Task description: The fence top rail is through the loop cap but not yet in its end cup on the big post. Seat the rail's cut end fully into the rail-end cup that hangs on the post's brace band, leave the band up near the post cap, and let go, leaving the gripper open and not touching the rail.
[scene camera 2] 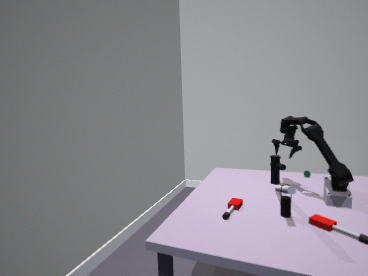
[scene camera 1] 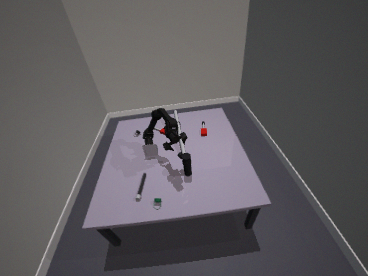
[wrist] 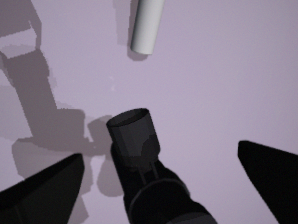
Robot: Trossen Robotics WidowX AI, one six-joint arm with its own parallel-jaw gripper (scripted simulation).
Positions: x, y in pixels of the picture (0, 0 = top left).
Labels:
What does the gripper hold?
Nothing.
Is the gripper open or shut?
Open.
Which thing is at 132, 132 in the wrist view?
A dark rail-end cup.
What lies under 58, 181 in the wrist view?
The gripper.

